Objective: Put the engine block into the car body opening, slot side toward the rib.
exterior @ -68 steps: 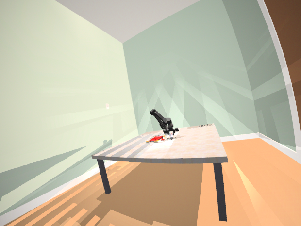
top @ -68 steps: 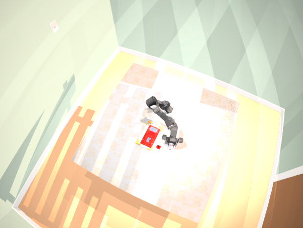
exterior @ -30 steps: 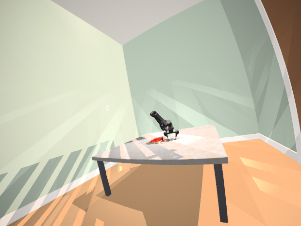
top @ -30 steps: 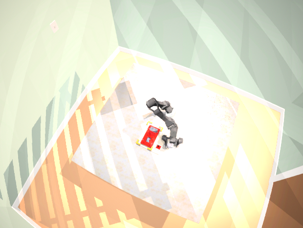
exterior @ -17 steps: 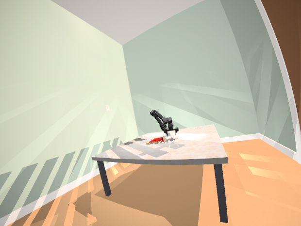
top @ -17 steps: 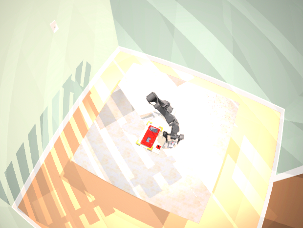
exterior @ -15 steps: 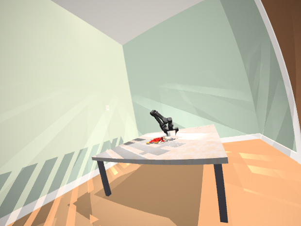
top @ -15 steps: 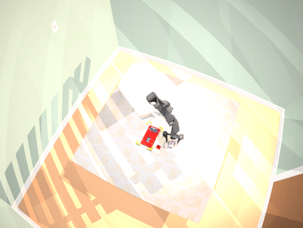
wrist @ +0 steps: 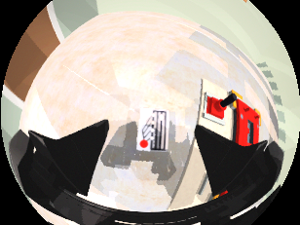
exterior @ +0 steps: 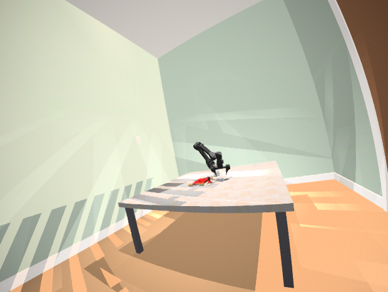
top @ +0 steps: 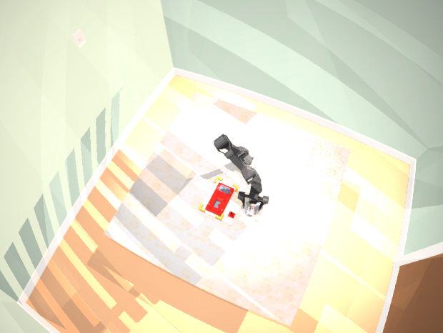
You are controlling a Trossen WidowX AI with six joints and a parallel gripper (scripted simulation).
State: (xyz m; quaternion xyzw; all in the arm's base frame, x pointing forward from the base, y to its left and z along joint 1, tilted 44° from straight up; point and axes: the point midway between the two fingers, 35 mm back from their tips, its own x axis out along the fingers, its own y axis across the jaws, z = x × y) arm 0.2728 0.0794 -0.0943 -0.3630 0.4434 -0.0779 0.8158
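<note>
My gripper tip is now 1 cm to the left of the engine block and 4 cm above it.
</note>
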